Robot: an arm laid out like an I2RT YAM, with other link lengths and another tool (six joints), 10 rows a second.
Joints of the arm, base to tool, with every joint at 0 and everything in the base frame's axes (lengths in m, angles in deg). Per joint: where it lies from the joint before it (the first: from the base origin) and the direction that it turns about. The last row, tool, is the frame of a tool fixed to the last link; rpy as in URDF.
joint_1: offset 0.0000 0.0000 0.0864 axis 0 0 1
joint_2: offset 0.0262 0.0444 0.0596 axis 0 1 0
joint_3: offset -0.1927 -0.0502 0.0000 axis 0 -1 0
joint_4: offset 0.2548 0.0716 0.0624 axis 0 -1 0
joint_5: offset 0.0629 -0.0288 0.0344 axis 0 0 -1
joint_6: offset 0.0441 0.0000 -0.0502 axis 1 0 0
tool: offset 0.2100 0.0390 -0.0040 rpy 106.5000 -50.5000 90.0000
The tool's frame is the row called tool.
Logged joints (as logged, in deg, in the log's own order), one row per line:
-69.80 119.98 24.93 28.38 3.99 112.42
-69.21 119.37 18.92 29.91 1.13 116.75
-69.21 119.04 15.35 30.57 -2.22 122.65
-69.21 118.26 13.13 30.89 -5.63 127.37
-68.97 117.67 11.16 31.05 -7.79 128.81
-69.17 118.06 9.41 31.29 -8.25 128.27
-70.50 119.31 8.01 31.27 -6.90 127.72
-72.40 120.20 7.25 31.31 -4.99 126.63
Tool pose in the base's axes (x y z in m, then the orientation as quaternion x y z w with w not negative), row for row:
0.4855 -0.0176 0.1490 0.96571 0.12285 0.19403 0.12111
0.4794 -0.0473 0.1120 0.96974 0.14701 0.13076 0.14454
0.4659 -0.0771 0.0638 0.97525 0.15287 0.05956 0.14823
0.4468 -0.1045 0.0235 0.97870 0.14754 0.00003 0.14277
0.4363 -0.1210 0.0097 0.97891 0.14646 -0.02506 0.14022
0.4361 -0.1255 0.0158 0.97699 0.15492 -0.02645 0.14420
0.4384 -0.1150 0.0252 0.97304 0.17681 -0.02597 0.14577
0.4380 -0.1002 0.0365 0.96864 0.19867 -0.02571 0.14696
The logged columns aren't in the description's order. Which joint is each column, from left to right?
Columns, left to right: joint_4, joint_3, joint_6, joint_5, joint_1, joint_2.
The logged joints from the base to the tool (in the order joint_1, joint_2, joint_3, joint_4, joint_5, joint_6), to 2 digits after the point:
3.99 112.42 119.98 -69.80 28.38 24.93
1.13 116.75 119.37 -69.21 29.91 18.92
-2.22 122.65 119.04 -69.21 30.57 15.35
-5.63 127.37 118.26 -69.21 30.89 13.13
-7.79 128.81 117.67 -68.97 31.05 11.16
-8.25 128.27 118.06 -69.17 31.29 9.41
-6.90 127.72 119.31 -70.50 31.27 8.01
-4.99 126.63 120.20 -72.40 31.31 7.25

